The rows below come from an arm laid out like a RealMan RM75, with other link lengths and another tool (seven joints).
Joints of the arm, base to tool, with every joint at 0 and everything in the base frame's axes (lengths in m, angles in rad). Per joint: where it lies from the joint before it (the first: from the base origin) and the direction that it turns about. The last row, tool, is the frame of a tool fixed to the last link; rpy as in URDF.
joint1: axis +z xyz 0 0 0.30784
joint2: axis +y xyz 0 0 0
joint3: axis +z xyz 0 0 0.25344
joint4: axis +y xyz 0 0 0
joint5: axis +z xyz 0 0 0.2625
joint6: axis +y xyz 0 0 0
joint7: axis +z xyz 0 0 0.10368
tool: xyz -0.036 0.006 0.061 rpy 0.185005 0 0.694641
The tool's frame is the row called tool.
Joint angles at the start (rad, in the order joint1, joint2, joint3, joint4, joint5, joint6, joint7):
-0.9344, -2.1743, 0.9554, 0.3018, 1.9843, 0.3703, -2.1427
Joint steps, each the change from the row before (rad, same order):
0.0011, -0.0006, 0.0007, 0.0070, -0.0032, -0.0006, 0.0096
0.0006, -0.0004, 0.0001, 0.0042, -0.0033, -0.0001, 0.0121
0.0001, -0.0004, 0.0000, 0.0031, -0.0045, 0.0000, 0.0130
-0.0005, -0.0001, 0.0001, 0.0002, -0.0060, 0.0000, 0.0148
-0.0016, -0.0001, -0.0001, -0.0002, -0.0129, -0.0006, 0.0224
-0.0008, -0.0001, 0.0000, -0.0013, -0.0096, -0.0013, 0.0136
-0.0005, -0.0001, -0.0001, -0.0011, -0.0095, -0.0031, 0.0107
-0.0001, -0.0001, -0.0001, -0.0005, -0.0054, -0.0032, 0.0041
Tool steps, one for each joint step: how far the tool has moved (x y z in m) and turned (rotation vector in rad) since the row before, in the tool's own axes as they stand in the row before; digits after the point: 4 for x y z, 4 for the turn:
0.0018, -0.0014, 0.0002, 0.0037, 0.0072, 0.0074
0.0011, -0.0009, 0.0002, 0.0021, 0.0058, 0.0091
0.0010, -0.0007, 0.0002, 0.0015, 0.0057, 0.0087
0.0004, -0.0002, 0.0002, 0.0002, 0.0044, 0.0090
0.0012, -0.0002, 0.0004, 0.0010, 0.0074, 0.0101
0.0004, 0.0000, 0.0002, 0.0010, 0.0035, 0.0041
0.0003, -0.0003, 0.0003, 0.0030, 0.0025, 0.0012
0.0001, -0.0004, 0.0002, 0.0032, 0.0006, -0.0013

